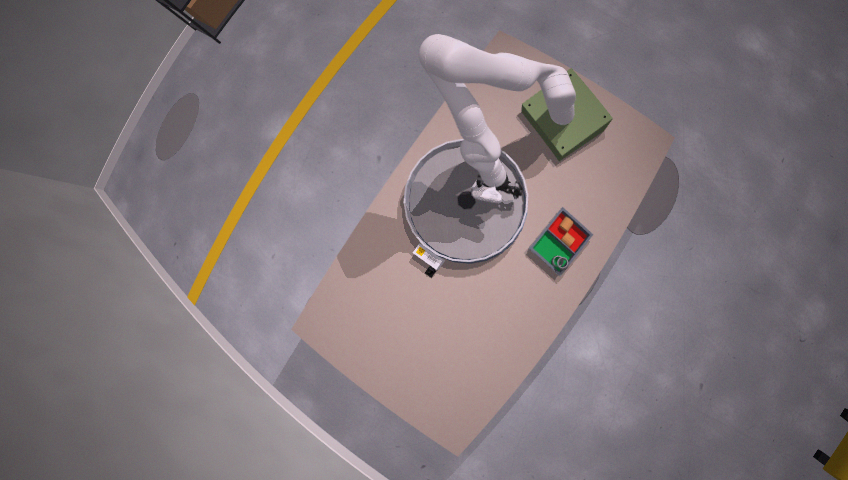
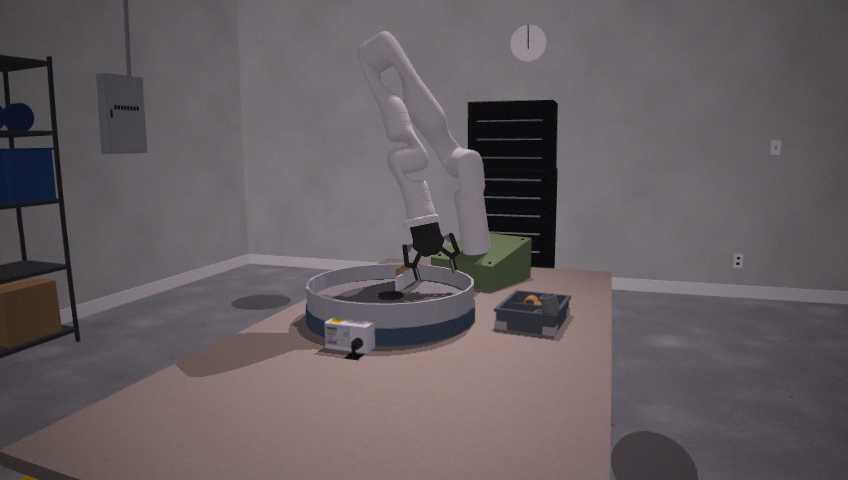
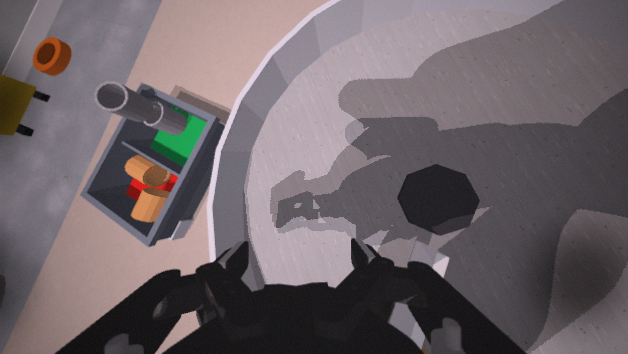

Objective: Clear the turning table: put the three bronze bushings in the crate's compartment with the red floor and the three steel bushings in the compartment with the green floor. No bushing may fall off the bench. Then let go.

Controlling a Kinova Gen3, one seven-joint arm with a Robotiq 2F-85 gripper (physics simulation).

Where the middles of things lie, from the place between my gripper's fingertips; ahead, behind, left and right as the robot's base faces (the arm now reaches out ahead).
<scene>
I see my gripper 25 cm to the right of the crate [image 2: 512,314], 7 cm above it and 4 cm short of it.
</scene>
